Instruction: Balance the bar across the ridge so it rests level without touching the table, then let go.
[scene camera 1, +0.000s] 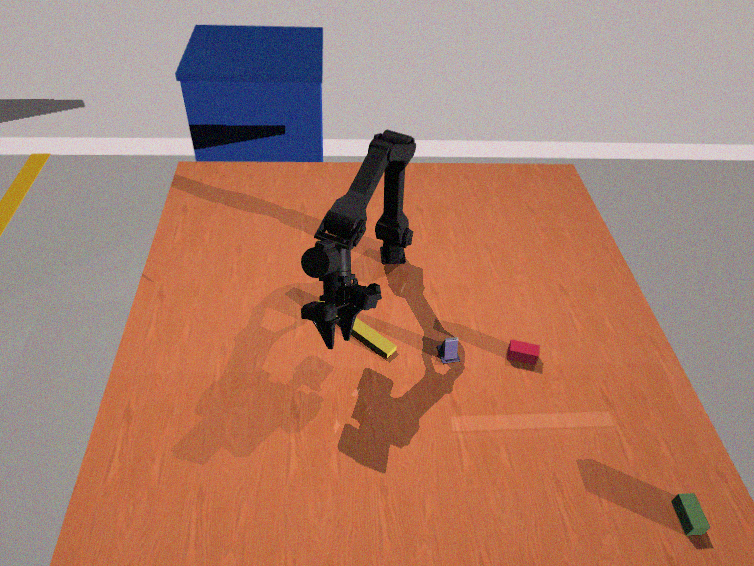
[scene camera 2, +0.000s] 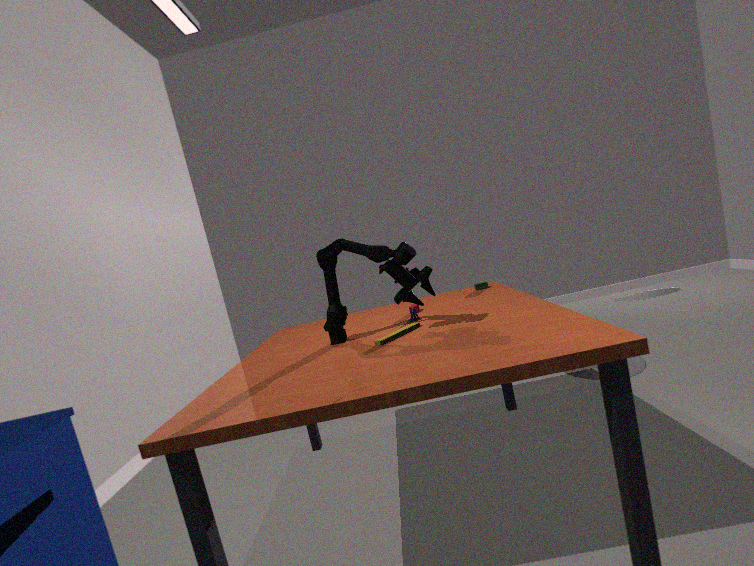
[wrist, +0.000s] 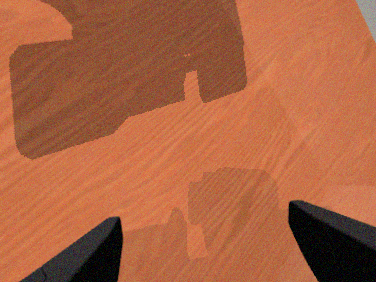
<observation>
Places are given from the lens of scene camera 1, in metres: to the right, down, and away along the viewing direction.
gripper (scene camera 1: 338, 344): -0.08, 0.13, 1.18
yellow bar (scene camera 1: 372, 338): -0.01, 0.13, 1.32
</observation>
